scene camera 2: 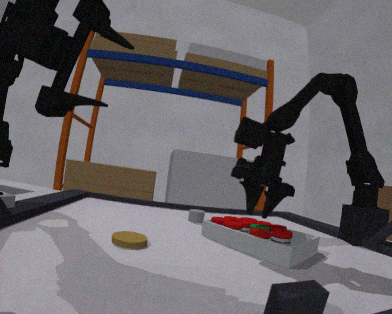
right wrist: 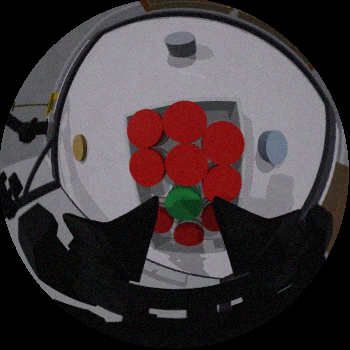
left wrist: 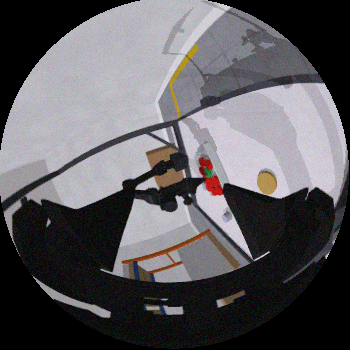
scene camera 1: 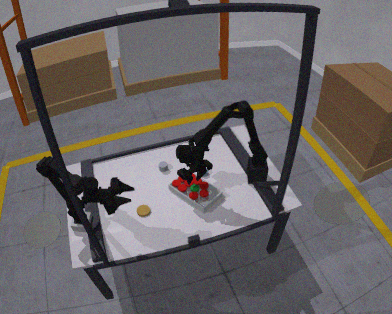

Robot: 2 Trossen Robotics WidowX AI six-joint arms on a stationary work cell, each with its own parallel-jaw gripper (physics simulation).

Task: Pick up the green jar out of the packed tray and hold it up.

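Where they show: left gripper, fingertip midpoint: (scene camera 2: 119,76) (left wrist: 179,189) (scene camera 1: 132,194); right gripper, fingertip midpoint: (scene camera 2: 256,216) (right wrist: 186,200) (left wrist: 204,178) (scene camera 1: 192,182); left arm's base at its link origin: (right wrist: 46,126); right arm's base at its link origin: (scene camera 2: 364,207) (left wrist: 172,162) (scene camera 1: 258,163).
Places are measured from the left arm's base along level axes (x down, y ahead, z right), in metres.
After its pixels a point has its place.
The green jar (scene camera 1: 194,188) @[x -0.002, y 0.579, z -0.225 m] (scene camera 2: 260,227) @[x -0.002, y 0.580, z -0.216 m] (left wrist: 208,173) @[x -0.002, y 0.564, z -0.223 m] (right wrist: 183,202) @[x -0.002, y 0.579, z -0.235 m] stands in the grey tray (scene camera 1: 214,201) @[x 0.026, y 0.679, z -0.159 m] (scene camera 2: 250,245) @[x 0.026, y 0.557, z -0.159 m] (right wrist: 241,117) @[x 0.006, y 0.558, z -0.351 m] among several red-topped jars (scene camera 2: 260,233) @[x -0.001, y 0.573, z -0.159 m] (right wrist: 186,165) @[x -0.002, y 0.550, z -0.269 m]. My right gripper (scene camera 1: 191,179) @[x -0.021, y 0.572, z -0.248 m] (scene camera 2: 258,215) @[x -0.021, y 0.572, z -0.248 m] (right wrist: 186,200) @[x -0.021, y 0.572, z -0.248 m] is partly open and empty, pointing down above the tray. In the right wrist view its fingertips appear to either side of the green lid, over neighbouring red ones; the exact height is unclear. My left gripper (scene camera 1: 133,195) @[x -0.227, y 0.332, z 0.023 m] (scene camera 2: 120,76) @[x -0.227, y 0.332, z 0.023 m] is wide open and empty, above the table at the left, away from the tray.
A gold disc (scene camera 1: 143,210) @[x 0.034, y 0.324, z -0.105 m] (scene camera 2: 129,240) @[x 0.034, y 0.333, z -0.086 m] (left wrist: 267,182) @[x 0.034, y 0.318, z -0.101 m] (right wrist: 79,147) @[x 0.034, y 0.336, z -0.119 m] lies between the left gripper and tray. A grey cylinder (scene camera 1: 163,166) @[x 0.011, y 0.408, z -0.403 m] (scene camera 2: 196,216) @[x 0.026, y 0.408, z -0.396 m] (right wrist: 180,45) @[x 0.015, y 0.422, z -0.403 m] stands beyond the tray. A blue-grey round block (right wrist: 276,147) @[x 0.022, y 0.628, z -0.379 m] is beside the tray. Dark frame posts (scene camera 1: 299,105) @[x -0.609, y 0.973, z -0.049 m] rise around the table.
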